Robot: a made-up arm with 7 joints.
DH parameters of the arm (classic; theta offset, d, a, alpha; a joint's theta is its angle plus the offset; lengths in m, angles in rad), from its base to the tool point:
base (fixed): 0 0 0 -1.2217
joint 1: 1.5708 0 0 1.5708
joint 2: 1.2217 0 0 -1.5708
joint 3: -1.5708 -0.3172 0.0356 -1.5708
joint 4: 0 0 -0.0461 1.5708
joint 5: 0 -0.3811 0 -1.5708
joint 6: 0 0 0 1.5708
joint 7: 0 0 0 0
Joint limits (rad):
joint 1: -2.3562..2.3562
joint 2: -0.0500..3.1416
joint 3: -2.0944..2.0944
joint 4: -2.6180..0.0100
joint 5: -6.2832..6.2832
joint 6: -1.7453..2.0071
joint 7: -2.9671..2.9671
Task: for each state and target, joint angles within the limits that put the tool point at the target. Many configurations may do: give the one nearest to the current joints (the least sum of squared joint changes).
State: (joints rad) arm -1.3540 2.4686 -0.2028 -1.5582 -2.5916 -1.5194 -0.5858
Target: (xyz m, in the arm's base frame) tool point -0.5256 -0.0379 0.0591
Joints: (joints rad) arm -2.1601 2.9075 0.5876 -1.6722 -2.5916 -1.5194 -0.5858
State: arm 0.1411 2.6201 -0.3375 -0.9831 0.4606 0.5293 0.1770
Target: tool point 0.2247 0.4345 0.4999
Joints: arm 0.2281 2.5562 -0.3404 -0.4370 0.4606 0.5293 0.1770
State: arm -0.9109 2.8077 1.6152 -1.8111 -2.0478 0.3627 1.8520
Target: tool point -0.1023 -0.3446 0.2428
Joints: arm -0.5845 2.9730 1.2997 -2.0548 -2.0478 0.3627 1.8520
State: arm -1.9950 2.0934 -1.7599 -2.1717 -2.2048 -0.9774 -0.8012
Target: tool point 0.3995 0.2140 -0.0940
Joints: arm -1.6479 1.7821 -2.0616 -1.9463 -2.2048 -0.9774 -0.8012
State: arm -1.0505 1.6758 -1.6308 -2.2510 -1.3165 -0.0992 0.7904
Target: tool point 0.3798 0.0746 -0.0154
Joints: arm -1.2954 1.7608 -1.3934 -2.2197 -1.3165 -0.0992 0.7904
